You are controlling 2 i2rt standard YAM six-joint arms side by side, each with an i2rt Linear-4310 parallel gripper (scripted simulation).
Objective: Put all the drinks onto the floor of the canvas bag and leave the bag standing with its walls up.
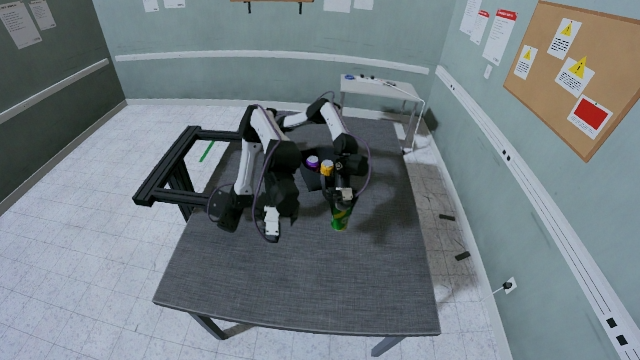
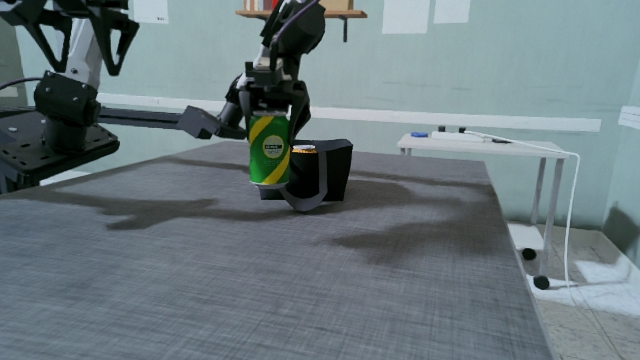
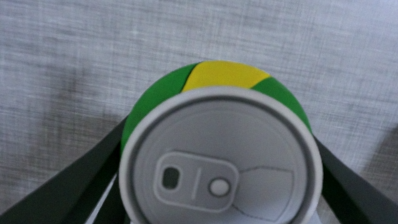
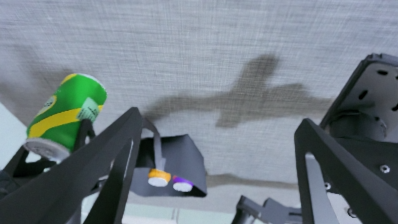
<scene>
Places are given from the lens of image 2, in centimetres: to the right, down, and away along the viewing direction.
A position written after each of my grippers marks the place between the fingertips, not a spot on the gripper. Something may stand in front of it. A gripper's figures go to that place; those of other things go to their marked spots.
my left gripper (image 2: pixel 268 142): -8, -6, 72
my right gripper (image 2: pixel 86 74): -32, -14, 62
black canvas bag (image 2: pixel 313 177): -2, -1, 103
</scene>
